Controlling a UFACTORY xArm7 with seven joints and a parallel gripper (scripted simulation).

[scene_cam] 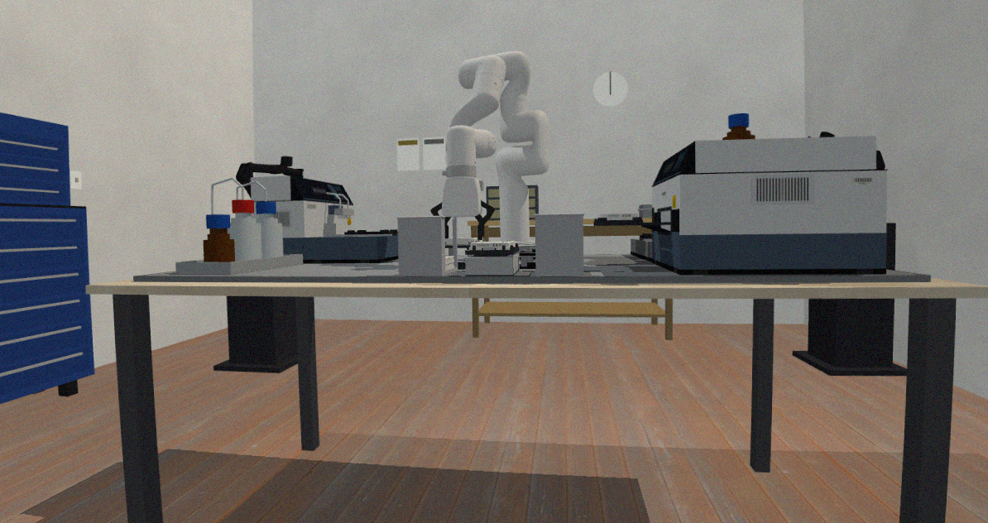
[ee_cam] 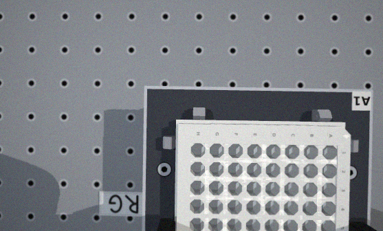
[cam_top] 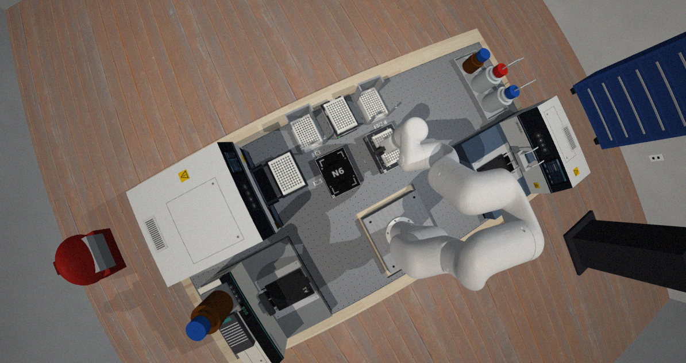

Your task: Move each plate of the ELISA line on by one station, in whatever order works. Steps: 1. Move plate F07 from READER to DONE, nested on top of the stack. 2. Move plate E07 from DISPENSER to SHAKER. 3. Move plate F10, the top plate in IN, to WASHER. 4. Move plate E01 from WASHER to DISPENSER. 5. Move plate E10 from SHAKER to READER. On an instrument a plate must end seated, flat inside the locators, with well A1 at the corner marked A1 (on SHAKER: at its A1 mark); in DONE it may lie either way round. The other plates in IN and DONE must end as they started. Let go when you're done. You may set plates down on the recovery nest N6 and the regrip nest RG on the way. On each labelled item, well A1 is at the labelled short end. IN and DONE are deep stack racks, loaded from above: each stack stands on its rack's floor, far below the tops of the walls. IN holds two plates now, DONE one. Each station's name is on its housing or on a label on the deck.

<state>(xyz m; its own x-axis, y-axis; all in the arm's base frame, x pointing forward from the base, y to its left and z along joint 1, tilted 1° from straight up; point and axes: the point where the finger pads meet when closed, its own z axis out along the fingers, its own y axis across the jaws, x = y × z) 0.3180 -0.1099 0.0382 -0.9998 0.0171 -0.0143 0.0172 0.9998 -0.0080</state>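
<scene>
My hand is 2 cm above the regrip nest RG. From my hand the other things lie so: washer nest (31 cm behind, 37 cm to the right, 1 cm above); black recovery nest N6 (1 cm ahead, 22 cm to the left, 4 cm below); A1 mark (7 cm behind, 6 cm to the left, 2 cm below).
</scene>
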